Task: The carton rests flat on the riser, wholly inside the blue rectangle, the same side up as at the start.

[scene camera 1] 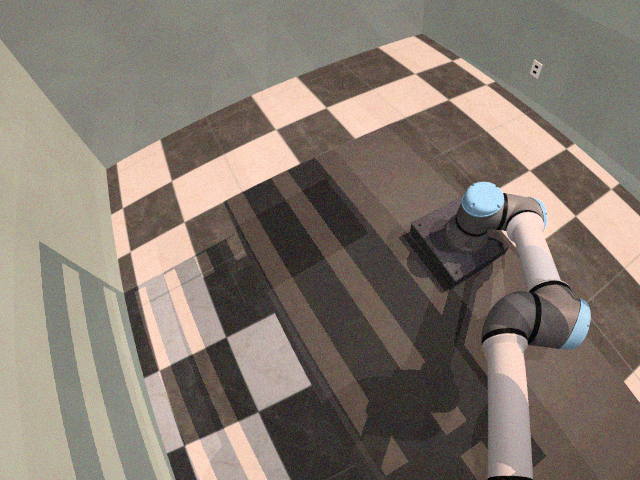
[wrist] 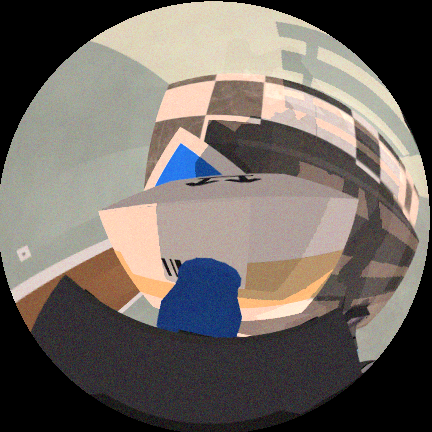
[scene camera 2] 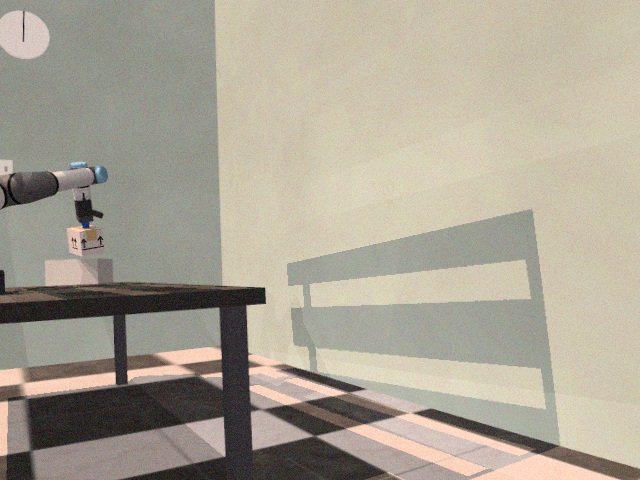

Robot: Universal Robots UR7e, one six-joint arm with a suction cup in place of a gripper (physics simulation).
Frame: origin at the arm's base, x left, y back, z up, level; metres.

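Seen in the pictures: hand at its tool point: point(wrist: 205, 264); arm's base at its link origin: point(scene camera 1: 465, 234).
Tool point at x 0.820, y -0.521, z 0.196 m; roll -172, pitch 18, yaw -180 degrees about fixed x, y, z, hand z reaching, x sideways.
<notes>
Pixels of each thing's middle, then the offset from my tool point to it.
- carton at the middle of its body: point(wrist: 226, 238) point(scene camera 2: 85, 240) dx -0.002, dy +0.003, dz -0.049 m
- light riser at the middle of its body: point(wrist: 192, 203) point(scene camera 2: 80, 271) dx +0.111, dy +0.013, dz -0.195 m
- blue rectangle at the middle of its body: point(wrist: 177, 208) dx +0.111, dy +0.013, dz -0.136 m
The carton point(scene camera 2: 86, 241) point(wrist: 210, 225) is a pale box with tan tape and black arrows, which point up in the scene camera 2 view. My gripper, a blue suction cup point(scene camera 2: 85, 225) point(wrist: 202, 295), is on the carton's top and holds it in the air. The light riser point(scene camera 2: 63, 271) point(wrist: 180, 135) stands below, with a visible gap under the carton. Part of the blue rectangle point(wrist: 172, 167) shows on the riser's top beyond the carton in the wrist view; the carton hides the rest. Carton, riser and cup do not show in scene camera 1.
The dark table point(scene camera 2: 237, 296) point(scene camera 1: 382, 160) carries the arm's base plate point(scene camera 1: 447, 271). The arm's forearm point(scene camera 1: 509, 408) reaches toward the bottom edge of the scene camera 1 view. Walls stand around the checkered floor point(scene camera 1: 268, 356), and a round clock point(scene camera 2: 24, 35) hangs at upper left in scene camera 2.
</notes>
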